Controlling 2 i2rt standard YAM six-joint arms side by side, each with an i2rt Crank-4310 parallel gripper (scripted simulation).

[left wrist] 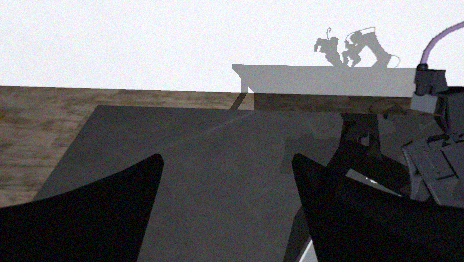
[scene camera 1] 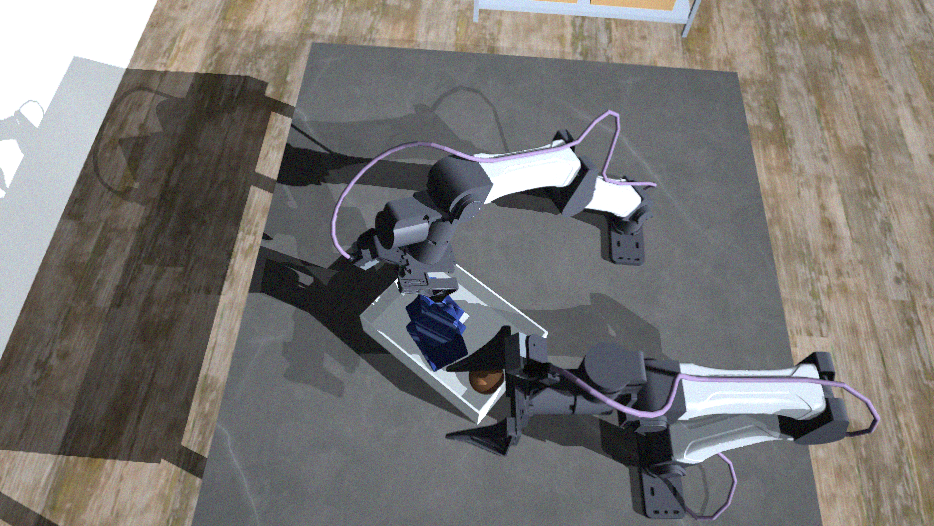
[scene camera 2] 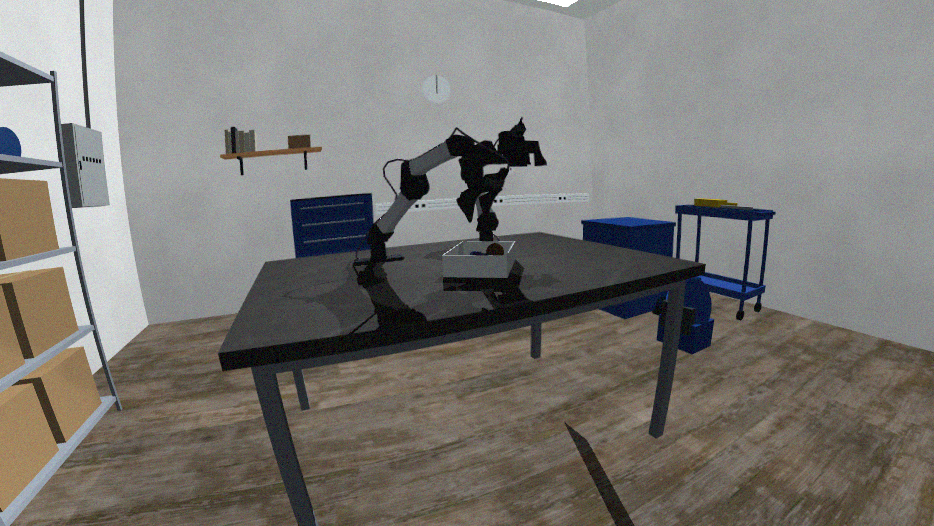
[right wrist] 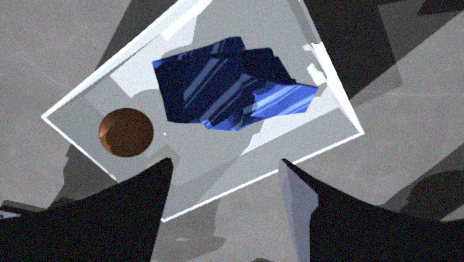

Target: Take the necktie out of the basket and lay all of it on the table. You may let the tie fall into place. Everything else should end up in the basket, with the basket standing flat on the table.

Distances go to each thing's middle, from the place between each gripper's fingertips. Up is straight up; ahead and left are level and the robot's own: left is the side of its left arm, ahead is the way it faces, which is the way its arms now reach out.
The white basket (scene camera 1: 385,320) is 16 cm below my right hand (scene camera 1: 432,284), 4 cm behind it and 3 cm to the left of it. Also, from my right hand: brown ball (scene camera 1: 484,382) 14 cm below, 12 cm to the left, 10 cm behind.
My left gripper (scene camera 1: 445,401) is now 7 cm past the brown ball, 15 cm to the left of it and 33 cm above it. Round my left hand: white basket: 1 cm behind, 24 cm to the right, 34 cm below.
